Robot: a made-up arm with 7 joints.
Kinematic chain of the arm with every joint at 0, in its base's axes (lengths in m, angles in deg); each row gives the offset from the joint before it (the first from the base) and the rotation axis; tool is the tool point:
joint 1: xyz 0 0.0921 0 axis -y
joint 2: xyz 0 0.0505 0 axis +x
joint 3: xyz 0 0 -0.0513 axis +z
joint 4: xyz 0 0 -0.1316 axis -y
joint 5: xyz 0 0 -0.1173 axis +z
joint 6: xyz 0 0 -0.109 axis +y
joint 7: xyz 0 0 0 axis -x
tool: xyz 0 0 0
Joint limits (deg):
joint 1: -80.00..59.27
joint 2: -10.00..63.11
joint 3: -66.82..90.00
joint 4: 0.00..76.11
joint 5: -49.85..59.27
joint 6: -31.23..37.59
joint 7: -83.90..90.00
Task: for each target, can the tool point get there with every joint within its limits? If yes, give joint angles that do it. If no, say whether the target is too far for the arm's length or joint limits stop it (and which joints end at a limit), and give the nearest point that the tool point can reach.
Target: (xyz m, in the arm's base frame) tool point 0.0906 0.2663 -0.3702
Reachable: yes | joints 7.41 6.46 62.34 23.61 -13.22 28.00 8.69
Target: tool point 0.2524 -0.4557 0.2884
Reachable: no: too far | nearest point 0.2347 -0.0797 0.0002 | short by 0.474 m
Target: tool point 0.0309 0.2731 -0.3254
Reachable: yes | joints -31.69 20.95 8.26 61.73 -16.17 -0.06 54.79
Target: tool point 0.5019 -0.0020 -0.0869
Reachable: no: too far | nearest point 0.3700 0.0409 -0.0889 | short by 0.139 m
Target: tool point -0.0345 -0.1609 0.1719
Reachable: no: joint limits stop it (at a limit: joint 1, joint 2, joint 3, joint 4) | nearest point 0.2149 -0.0975 -0.0271 | short by 0.325 m
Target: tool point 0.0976 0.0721 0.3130
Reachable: no: joint limits stop it (at a limit: joint 1, joint 2, joint 4) | nearest point 0.3013 0.0471 0.0683 | short by 0.319 m
